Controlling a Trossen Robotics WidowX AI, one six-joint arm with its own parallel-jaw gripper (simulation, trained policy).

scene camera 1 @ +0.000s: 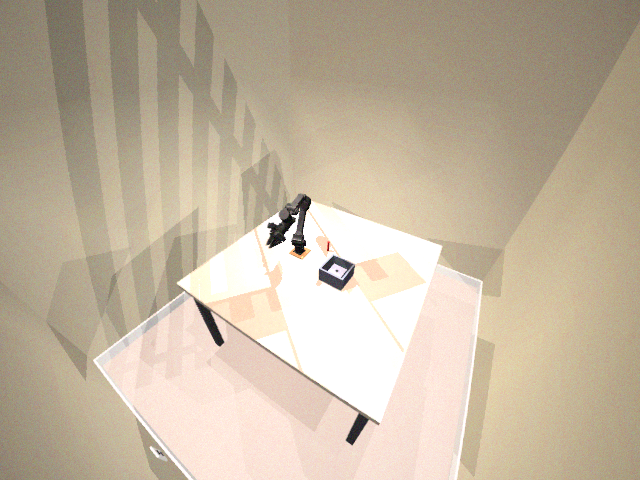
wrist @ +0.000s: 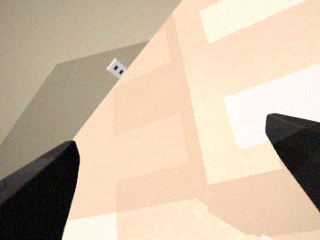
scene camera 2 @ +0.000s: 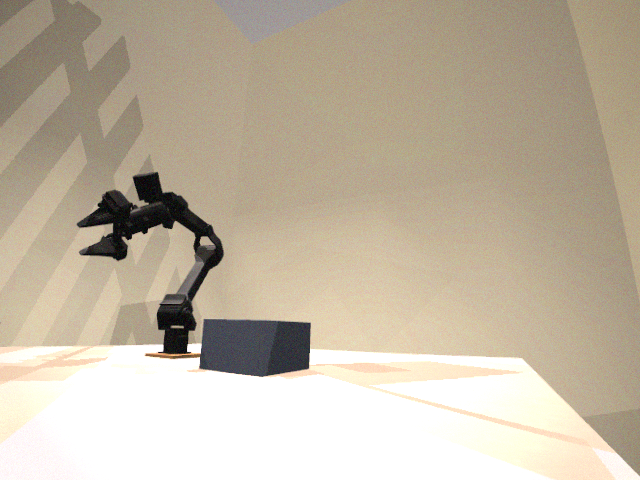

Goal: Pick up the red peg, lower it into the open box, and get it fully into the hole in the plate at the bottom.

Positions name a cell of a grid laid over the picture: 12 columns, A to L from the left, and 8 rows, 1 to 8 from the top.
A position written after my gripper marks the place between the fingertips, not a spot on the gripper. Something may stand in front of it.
In view: my gripper (scene camera 2: B5).
My gripper also shows in the wrist view (wrist: G5).
